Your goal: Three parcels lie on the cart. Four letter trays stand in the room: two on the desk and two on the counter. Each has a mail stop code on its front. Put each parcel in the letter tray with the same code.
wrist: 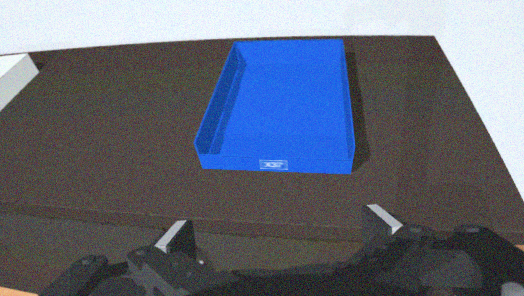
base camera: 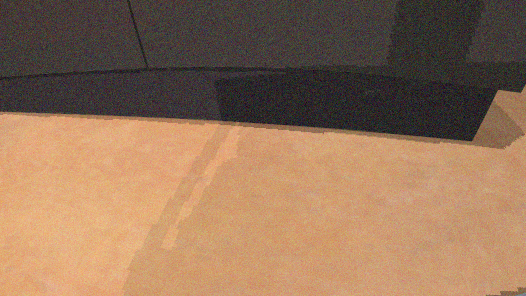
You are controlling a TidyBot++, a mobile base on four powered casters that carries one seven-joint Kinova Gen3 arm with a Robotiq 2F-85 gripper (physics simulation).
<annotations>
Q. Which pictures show my gripper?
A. The wrist view only.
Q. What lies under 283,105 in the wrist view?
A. A blue letter tray.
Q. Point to a dark brown counter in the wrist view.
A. At 105,161
</annotations>
